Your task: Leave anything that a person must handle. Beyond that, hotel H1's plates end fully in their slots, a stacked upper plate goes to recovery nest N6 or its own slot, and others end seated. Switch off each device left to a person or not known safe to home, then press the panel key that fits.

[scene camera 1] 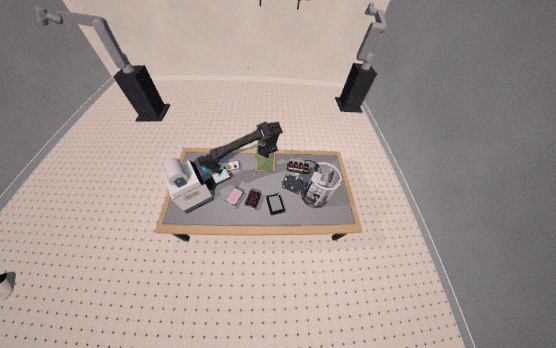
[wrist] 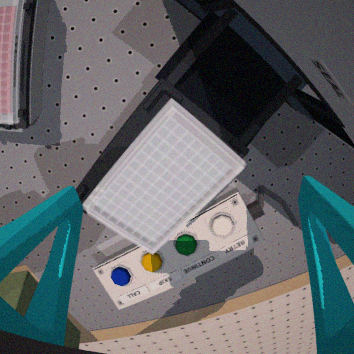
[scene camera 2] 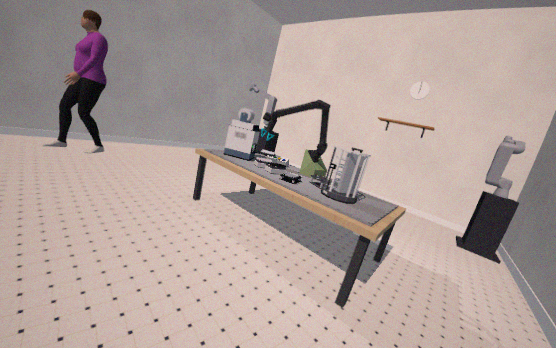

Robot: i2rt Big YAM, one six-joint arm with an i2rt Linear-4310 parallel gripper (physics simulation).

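Frame: origin at the arm's base, x ahead, y left, z up, level; metres.
Where they show: gripper, fingertip midpoint: [scene camera 1: 213, 174] [wrist: 185, 192] [scene camera 2: 264, 138]; arm's base at its link origin: [scene camera 1: 262, 152] [scene camera 2: 312, 156].
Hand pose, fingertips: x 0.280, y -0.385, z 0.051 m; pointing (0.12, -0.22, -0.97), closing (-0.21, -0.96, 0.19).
Note:
Things, the pixels of their top centre, and the offset from my fingertips. "pt": a spot on its surface instead.
- clear-white plate at its top centre: [wrist: 161, 192] [scene camera 1: 220, 175] 0.063 m back, 0.026 m left, 0.108 m down
- black tray at its top centre: [wrist: 155, 176] [scene camera 1: 221, 177] 0.058 m back, 0.028 m left, 0.128 m down
- white instrument at its top centre: [scene camera 1: 173, 165] [scene camera 2: 249, 109] 0.081 m ahead, 0.194 m right, 0.230 m up
- panel at its top centre: [wrist: 179, 273] [scene camera 1: 226, 164] [scene camera 2: 278, 155] 0.206 m back, 0.051 m left, 0.143 m down
- pink plate at its top centre: [scene camera 1: 234, 195] 0.106 m ahead, 0.151 m left, 0.157 m down
- dark red-dotted plate at its top centre: [scene camera 1: 253, 197] 0.129 m ahead, 0.312 m left, 0.149 m down
- black flat fixture at its top centre: [scene camera 2: 323, 176] [scene camera 1: 293, 181] 0.027 m back, 0.660 m left, 0.150 m down
- black-rimmed nest at a spot on its surface: [scene camera 1: 271, 205] pt 0.183 m ahead, 0.460 m left, 0.184 m down
My gripper [scene camera 1: 213, 171] [scene camera 2: 267, 134] [wrist: 185, 192] is open and empty, above a clear-white plate [scene camera 1: 221, 176] [wrist: 165, 175] with a grid of wells. In the wrist view the plate lies between the fingertips, on the black tray [wrist: 120, 142] extending from the white instrument [scene camera 1: 189, 194] [scene camera 2: 241, 140]. The panel [scene camera 1: 233, 166] [wrist: 107, 287] has blue CALL, yellow SKIP, green CONTINUE and white RETRY keys; the plate hides part of its edge. A pink plate [scene camera 1: 234, 196] [wrist: 6, 65] sits in a nest. A dark red-dotted plate [scene camera 1: 253, 198] lies beside it.
A clear-walled round tower [scene camera 1: 321, 185] [scene camera 2: 348, 175] stands at the table's right. Near it are a bank of orange-lit switches [scene camera 1: 298, 167] and a black flat fixture [scene camera 1: 294, 183]. A black-rimmed nest [scene camera 1: 269, 205] lies near the front. A person [scene camera 2: 92, 65] stands beyond the table.

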